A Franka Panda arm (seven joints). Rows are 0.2 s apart.
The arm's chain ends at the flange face. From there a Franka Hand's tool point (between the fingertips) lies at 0.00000 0.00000 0.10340 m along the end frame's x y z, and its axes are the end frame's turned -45 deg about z.
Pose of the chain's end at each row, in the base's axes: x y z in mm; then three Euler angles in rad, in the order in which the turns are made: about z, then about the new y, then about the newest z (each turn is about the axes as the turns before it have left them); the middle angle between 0 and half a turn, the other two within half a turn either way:
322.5 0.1 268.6 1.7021 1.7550 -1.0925
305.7 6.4 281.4 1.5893 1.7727 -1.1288
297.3 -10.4 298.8 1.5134 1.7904 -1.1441
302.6 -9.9 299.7 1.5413 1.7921 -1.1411
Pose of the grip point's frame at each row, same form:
309.2 100.9 249.7 1.7021 1.7550 -1.8779
303.8 107.7 260.7 1.5893 1.7727 -1.9142
303.1 90.4 276.3 1.5134 1.7904 -1.9295
305.6 90.9 277.0 1.5413 1.7921 -1.9265

